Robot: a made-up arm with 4 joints. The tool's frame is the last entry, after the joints. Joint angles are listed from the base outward.
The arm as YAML. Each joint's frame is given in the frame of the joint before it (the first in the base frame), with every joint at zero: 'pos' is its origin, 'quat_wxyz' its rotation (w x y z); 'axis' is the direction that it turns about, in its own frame. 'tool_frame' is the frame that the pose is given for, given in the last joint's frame.
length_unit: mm
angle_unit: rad
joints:
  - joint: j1
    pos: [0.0, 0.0, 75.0]
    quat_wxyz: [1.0, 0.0, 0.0, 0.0]
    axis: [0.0, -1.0, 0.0]
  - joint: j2
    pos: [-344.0, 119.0, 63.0]
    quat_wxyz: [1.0, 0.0, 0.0, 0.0]
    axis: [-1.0, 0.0, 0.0]
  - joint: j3
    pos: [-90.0, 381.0, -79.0]
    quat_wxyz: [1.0, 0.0, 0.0, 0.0]
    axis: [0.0, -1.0, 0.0]
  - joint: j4
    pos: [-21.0, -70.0, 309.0]
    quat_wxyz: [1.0, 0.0, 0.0, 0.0]
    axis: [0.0, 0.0, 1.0]
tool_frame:
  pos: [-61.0, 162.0, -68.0]
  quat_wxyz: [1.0, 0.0, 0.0, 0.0]
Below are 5 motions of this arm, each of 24 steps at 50 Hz.
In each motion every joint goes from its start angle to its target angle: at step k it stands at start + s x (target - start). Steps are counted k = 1, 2, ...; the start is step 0. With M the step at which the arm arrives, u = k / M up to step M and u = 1 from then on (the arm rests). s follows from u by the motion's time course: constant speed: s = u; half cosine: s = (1 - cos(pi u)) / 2; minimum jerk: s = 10 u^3 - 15 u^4 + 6 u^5.
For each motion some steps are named. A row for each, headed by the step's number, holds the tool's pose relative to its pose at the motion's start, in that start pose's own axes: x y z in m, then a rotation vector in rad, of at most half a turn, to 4 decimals.
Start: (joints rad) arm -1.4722 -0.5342 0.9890 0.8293
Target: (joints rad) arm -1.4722 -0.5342 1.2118 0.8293
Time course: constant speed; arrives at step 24
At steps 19, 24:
19: -0.0267 0.0291 -0.0356 -0.1301 -0.1191 0.0000
24: -0.0329 0.0360 -0.0461 -0.1643 -0.1505 0.0000

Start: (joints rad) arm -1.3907 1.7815 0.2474 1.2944
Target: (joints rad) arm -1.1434 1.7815 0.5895 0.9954
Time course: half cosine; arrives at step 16
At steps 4, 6, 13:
4: 0.0302 0.0103 -0.0073 -0.0435 -0.0034 -0.0779
6: 0.0645 0.0194 -0.0165 -0.0920 -0.0075 -0.1636
13: 0.1982 0.0313 -0.0589 -0.2796 -0.0265 -0.4762

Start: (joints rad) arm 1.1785 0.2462 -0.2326 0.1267
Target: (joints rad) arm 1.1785 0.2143 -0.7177 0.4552
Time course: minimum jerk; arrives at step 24
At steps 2, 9, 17, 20, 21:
2: 0.0003 -0.0002 0.0003 0.0005 0.0024 0.0017
9: 0.0173 -0.0119 0.0171 0.0311 0.1301 0.0929
17: 0.0617 -0.0418 0.0476 0.1323 0.3916 0.2861
20: 0.0721 -0.0487 0.0526 0.1589 0.4431 0.3250
21: 0.0739 -0.0498 0.0534 0.1635 0.4517 0.3314

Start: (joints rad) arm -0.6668 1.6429 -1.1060 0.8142
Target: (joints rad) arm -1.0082 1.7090 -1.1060 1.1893
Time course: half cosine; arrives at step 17
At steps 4, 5, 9, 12, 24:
4: -0.0183 -0.0096 -0.0144 -0.0317 0.0301 0.0611
5: -0.0279 -0.0151 -0.0215 -0.0477 0.0464 0.0931
9: -0.0764 -0.0478 -0.0527 -0.1245 0.1347 0.2553
12: -0.1108 -0.0763 -0.0701 -0.1753 0.2052 0.3738
24: -0.1365 -0.1008 -0.0804 -0.2114 0.2634 0.4653

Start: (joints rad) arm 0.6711 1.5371 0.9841 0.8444
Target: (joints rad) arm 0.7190 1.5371 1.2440 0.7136
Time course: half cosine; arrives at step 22
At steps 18, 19, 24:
18: 0.0138 0.0603 -0.0615 -0.1981 -0.1427 -0.1397
19: 0.0145 0.0622 -0.0640 -0.2052 -0.1484 -0.1447
24: 0.0154 0.0648 -0.0673 -0.2146 -0.1559 -0.1512

